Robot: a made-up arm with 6 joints. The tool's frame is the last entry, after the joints. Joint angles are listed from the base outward.
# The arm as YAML. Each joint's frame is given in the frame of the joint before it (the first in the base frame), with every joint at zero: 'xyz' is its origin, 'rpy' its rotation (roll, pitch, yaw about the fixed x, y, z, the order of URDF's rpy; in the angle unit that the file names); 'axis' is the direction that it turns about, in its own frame. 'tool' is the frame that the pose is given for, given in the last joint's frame.
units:
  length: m
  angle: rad
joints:
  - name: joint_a
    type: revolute
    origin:
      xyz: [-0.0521, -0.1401, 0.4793]
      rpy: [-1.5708, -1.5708, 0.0]
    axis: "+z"
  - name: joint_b
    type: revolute
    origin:
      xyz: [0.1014, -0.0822, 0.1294]
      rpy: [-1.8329, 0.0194, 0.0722]
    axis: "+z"
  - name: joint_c
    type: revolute
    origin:
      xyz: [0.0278, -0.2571, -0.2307]
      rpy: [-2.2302, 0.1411, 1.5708]
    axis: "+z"
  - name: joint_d
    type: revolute
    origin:
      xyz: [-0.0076, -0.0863, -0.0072]
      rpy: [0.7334, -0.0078, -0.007]
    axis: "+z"
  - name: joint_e
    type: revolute
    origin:
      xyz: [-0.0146, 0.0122, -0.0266]
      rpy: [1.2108, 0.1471, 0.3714]
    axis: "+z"
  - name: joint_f
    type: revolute
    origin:
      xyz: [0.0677, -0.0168, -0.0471]
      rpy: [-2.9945, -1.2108, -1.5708]
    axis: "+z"
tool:
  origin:
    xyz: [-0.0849, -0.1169, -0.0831]
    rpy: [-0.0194, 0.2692, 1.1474]
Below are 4 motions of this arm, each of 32 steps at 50 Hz.
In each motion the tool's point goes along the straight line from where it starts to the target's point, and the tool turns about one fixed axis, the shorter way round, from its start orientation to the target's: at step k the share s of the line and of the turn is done. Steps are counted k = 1, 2, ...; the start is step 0. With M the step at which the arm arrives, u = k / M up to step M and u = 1 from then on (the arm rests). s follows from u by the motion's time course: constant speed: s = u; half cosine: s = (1 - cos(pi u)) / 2; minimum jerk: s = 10 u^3 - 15 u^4 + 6 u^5.
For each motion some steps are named. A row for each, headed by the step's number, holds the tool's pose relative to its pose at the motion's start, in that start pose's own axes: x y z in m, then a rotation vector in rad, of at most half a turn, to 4 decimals.
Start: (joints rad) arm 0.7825 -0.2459 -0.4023 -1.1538 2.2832 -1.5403
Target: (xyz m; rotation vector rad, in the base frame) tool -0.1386 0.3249 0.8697 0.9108 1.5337 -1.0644
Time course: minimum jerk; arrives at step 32
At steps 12, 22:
12: -0.0046 -0.0027 -0.0181 -0.1594 -0.1741 -0.0430
22: -0.0136 -0.0080 -0.0541 -0.4750 -0.5186 -0.1280

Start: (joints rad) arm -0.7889 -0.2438 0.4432 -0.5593 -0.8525 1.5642
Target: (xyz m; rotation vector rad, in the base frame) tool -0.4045 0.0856 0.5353 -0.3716 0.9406 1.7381
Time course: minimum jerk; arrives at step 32
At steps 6, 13, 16, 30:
6: 0.0013 0.0067 -0.0027 0.0000 -0.0249 -0.0023
13: 0.0089 0.0449 -0.0183 0.0002 -0.1674 -0.0156
16: 0.0136 0.0685 -0.0278 0.0004 -0.2550 -0.0237
30: 0.0272 0.1366 -0.0555 0.0007 -0.5088 -0.0474

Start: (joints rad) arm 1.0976 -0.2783 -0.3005 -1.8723 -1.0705 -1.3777
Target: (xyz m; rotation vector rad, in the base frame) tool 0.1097 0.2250 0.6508 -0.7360 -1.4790 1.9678
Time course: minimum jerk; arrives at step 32
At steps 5, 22, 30, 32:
5: 0.0026 -0.0048 0.0020 -0.0454 -0.0196 0.0127
22: 0.0722 -0.1324 0.0539 -1.2502 -0.5396 0.3498
30: 0.0879 -0.1611 0.0656 -1.5213 -0.6565 0.4256
32: 0.0881 -0.1615 0.0658 -1.5247 -0.6580 0.4266

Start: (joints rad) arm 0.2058 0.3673 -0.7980 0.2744 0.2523 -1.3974
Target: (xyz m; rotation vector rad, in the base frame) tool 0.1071 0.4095 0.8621 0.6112 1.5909 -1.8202
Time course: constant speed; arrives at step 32
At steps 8, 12, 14, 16, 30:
8: 0.0598 0.0840 0.0076 -0.0060 0.0424 -0.3652
12: 0.0898 0.1260 0.0114 -0.0090 0.0636 -0.5479
14: 0.1047 0.1470 0.0133 -0.0105 0.0742 -0.6392
16: 0.1197 0.1680 0.0153 -0.0120 0.0848 -0.7305
30: 0.2244 0.3151 0.0286 -0.0226 0.1590 -1.3697

